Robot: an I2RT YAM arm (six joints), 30 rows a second.
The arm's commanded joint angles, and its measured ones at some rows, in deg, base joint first. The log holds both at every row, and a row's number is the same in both.
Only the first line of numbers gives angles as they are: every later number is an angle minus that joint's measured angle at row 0.
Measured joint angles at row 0:
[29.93 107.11 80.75 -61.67 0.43 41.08]
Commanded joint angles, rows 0 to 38:
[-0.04 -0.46 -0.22 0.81 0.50 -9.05]
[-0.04 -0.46 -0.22 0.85 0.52 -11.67]
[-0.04 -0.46 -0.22 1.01 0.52 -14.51]
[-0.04 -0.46 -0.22 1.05 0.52 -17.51]
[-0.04 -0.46 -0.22 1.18 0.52 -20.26]
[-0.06 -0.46 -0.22 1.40 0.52 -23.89]
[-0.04 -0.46 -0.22 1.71 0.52 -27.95]
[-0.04 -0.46 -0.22 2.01 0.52 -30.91]
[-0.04 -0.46 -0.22 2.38 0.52 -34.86]
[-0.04 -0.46 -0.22 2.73 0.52 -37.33]
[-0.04 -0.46 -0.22 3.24 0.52 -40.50]
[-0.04 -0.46 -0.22 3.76 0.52 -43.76]
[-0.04 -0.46 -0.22 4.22 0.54 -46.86]
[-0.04 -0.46 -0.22 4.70 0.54 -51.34]
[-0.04 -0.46 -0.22 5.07 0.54 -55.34]
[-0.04 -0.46 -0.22 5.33 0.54 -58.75]
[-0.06 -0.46 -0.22 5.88 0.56 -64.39]
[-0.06 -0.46 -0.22 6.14 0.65 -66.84]
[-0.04 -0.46 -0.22 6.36 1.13 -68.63]
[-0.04 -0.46 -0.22 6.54 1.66 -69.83]
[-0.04 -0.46 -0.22 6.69 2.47 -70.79]
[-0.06 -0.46 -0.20 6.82 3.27 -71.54]
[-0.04 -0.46 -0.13 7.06 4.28 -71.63]
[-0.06 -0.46 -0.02 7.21 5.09 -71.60]
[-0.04 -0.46 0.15 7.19 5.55 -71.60]
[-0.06 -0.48 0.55 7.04 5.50 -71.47]
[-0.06 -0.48 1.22 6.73 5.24 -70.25]
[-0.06 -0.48 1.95 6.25 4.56 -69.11]
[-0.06 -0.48 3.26 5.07 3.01 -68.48]
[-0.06 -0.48 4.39 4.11 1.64 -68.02]
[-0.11 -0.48 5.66 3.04 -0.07 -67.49]
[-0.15 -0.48 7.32 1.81 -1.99 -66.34]
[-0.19 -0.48 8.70 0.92 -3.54 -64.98]
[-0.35 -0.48 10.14 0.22 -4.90 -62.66]
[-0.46 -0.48 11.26 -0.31 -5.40 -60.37]
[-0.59 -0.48 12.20 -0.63 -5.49 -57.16]
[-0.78 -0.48 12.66 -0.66 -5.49 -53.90]
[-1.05 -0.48 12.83 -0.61 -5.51 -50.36]
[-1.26 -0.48 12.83 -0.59 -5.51 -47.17]
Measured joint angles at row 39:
[-0.32 0.20 11.13 -0.46 -3.06 -59.39]
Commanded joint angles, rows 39 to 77:
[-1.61 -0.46 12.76 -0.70 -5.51 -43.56]
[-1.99 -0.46 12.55 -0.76 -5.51 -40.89]
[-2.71 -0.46 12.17 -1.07 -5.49 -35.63]
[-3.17 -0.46 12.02 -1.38 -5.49 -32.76]
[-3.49 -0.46 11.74 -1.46 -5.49 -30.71]
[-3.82 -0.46 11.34 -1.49 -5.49 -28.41]
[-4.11 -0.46 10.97 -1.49 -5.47 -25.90]
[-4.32 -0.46 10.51 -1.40 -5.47 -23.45]
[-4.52 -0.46 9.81 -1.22 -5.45 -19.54]
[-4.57 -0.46 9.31 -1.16 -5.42 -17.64]
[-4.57 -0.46 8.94 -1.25 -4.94 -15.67]
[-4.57 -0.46 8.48 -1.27 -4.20 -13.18]
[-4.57 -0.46 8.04 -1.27 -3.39 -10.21]
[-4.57 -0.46 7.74 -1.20 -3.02 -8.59]
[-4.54 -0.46 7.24 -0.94 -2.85 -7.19]
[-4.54 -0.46 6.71 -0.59 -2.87 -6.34]
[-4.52 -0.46 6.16 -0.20 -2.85 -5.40]
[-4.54 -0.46 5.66 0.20 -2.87 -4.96]
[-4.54 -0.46 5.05 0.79 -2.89 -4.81]
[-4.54 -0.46 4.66 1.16 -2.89 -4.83]
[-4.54 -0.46 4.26 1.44 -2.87 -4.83]
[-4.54 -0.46 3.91 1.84 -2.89 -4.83]
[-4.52 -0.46 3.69 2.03 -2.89 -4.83]
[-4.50 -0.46 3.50 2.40 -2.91 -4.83]
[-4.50 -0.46 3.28 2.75 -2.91 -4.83]
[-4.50 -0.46 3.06 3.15 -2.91 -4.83]
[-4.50 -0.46 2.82 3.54 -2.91 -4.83]
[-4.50 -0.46 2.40 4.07 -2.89 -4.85]
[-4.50 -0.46 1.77 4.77 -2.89 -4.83]
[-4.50 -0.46 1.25 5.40 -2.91 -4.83]
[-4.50 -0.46 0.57 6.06 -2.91 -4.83]
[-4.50 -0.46 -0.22 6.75 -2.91 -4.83]
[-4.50 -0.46 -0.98 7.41 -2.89 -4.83]
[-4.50 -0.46 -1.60 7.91 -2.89 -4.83]
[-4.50 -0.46 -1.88 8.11 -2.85 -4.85]
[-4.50 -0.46 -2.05 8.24 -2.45 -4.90]
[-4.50 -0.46 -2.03 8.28 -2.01 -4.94]
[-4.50 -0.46 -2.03 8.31 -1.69 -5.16]
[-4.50 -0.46 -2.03 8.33 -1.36 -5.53]
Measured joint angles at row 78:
[-4.54 0.22 -1.70 7.76 -3.22 -5.16]
